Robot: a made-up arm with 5 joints. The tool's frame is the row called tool. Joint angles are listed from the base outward. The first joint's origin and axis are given. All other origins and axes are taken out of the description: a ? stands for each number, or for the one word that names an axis. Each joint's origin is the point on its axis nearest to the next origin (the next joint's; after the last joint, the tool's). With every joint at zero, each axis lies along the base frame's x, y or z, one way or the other. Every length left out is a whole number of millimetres.
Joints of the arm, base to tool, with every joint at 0 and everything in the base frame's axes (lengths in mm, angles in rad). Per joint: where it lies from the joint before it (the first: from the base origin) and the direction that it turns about. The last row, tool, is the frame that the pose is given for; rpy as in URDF.
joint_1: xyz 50 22 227 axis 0 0 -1
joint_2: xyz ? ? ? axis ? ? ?
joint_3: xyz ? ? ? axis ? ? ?
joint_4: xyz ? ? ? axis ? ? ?
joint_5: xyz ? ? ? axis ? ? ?
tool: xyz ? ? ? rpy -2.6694 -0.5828 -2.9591
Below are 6 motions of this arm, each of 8 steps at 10 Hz.
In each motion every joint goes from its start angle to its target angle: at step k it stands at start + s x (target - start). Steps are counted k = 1, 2, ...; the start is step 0. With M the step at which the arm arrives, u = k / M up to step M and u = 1 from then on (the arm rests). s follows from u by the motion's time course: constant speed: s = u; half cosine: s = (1 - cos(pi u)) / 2; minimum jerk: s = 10 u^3 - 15 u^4 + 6 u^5.
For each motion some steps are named. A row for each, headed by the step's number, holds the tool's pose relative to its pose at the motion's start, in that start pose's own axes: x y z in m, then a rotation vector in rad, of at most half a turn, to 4 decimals.
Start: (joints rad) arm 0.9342 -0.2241 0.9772 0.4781 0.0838
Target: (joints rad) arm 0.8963 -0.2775 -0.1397 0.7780 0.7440
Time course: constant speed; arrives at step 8
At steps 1, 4, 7, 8:
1: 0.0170 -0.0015 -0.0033 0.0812 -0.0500 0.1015
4: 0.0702 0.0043 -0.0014 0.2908 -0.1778 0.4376
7: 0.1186 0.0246 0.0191 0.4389 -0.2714 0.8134
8: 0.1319 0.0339 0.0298 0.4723 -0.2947 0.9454

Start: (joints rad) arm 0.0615 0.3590 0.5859 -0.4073 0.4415
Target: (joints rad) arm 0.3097 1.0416 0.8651 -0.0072 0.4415
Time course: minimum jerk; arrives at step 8
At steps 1, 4, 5, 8:
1: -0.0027 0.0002 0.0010 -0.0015 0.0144 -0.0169
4: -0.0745 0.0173 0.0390 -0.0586 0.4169 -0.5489
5: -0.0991 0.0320 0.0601 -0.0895 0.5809 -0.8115
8: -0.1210 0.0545 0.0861 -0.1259 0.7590 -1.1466

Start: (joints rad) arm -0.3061 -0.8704 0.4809 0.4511 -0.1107
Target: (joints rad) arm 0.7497 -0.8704 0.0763 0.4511 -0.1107
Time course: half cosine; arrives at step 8
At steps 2, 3, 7, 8:
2: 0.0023 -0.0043 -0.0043 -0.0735 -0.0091 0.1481
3: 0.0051 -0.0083 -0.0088 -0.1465 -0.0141 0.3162
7: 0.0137 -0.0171 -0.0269 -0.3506 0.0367 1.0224
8: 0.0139 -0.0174 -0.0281 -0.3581 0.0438 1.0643

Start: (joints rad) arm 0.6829 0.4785 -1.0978 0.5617 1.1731
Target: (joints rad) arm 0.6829 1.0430 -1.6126 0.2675 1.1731
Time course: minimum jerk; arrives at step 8
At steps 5, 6, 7, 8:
5: -0.0587 0.0426 -0.0308 -0.0795 0.0051 0.1583
6: -0.0699 0.0564 -0.0369 -0.0984 0.0063 0.1958
7: -0.0752 0.0639 -0.0398 -0.1080 0.0069 0.2149
8: -0.0761 0.0653 -0.0403 -0.1097 0.0070 0.2184

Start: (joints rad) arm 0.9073 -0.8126 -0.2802 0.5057 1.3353
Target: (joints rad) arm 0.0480 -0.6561 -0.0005 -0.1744 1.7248
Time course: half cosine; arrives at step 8
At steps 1, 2, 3, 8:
1: -0.0023 0.0000 0.0005 -0.0001 -0.0240 0.0161
2: -0.0087 0.0003 0.0010 -0.0030 -0.0910 0.0626
3: -0.0171 0.0009 -0.0001 -0.0149 -0.1874 0.1332
8: -0.0303 0.0067 -0.0202 -0.1640 -0.5439 0.4246

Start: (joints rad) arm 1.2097 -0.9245 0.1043 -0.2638 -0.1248
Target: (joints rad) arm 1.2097 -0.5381 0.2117 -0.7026 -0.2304
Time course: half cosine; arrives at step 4
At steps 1, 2, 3, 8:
1: -0.0149 0.0001 0.0067 -0.0145 0.0007 -0.0097
2: -0.0489 0.0023 0.0260 -0.0497 0.0026 -0.0326
3: -0.0796 0.0073 0.0491 -0.0854 0.0047 -0.0549
8: -0.0911 0.0102 0.0597 -0.1002 0.0056 -0.0640

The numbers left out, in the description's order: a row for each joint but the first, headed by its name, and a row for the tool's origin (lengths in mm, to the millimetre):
joint_2: xyz 27 49 0, axis 0 1 0
joint_3: xyz 47 0 184, axis 0 1 0
joint_4: xyz 112 0 34, axis 0 1 0
joint_5: xyz 9 0 7, axis -1 0 0
tool: xyz 0 -15 -22

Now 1 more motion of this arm.
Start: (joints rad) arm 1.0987 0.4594 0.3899 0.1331 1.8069
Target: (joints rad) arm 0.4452 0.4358 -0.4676 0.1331 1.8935
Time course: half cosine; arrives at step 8
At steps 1, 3, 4, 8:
1: 0.0067 -0.0049 -0.0007 0.0006 0.0185 0.0393
3: 0.0599 -0.0321 -0.0085 -0.0071 0.1326 0.3249
4: 0.1016 -0.0422 -0.0162 -0.0264 0.1946 0.5311
8: 0.2119 -0.0284 -0.0372 -0.1391 0.2777 1.0704

